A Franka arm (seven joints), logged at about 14 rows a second.
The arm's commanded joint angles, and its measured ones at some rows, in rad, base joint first. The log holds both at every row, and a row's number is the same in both.
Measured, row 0:
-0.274 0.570 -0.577 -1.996 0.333 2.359 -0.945
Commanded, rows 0 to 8:
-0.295 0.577 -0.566 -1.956 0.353 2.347 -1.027
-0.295 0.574 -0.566 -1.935 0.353 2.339 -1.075
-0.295 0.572 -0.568 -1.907 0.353 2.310 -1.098
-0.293 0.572 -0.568 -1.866 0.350 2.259 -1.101
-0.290 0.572 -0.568 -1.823 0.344 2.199 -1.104
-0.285 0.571 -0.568 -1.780 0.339 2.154 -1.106
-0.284 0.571 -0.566 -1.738 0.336 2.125 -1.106
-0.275 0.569 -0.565 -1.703 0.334 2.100 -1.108
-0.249 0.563 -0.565 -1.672 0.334 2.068 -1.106
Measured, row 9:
-0.270 0.567 -0.568 -1.741 0.333 2.135 -1.089
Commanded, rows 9 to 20:
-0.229 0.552 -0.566 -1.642 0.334 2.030 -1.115
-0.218 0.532 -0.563 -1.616 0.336 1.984 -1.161
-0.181 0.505 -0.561 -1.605 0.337 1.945 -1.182
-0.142 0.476 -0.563 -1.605 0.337 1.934 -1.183
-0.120 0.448 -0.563 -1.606 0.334 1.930 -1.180
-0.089 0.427 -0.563 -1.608 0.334 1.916 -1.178
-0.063 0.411 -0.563 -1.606 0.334 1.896 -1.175
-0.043 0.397 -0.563 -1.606 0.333 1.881 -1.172
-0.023 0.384 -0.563 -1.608 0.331 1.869 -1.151
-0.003 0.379 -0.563 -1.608 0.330 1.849 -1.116
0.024 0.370 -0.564 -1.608 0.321 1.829 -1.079
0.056 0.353 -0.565 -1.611 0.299 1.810 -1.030
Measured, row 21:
0.003 0.395 -0.557 -1.589 0.328 1.843 -1.101
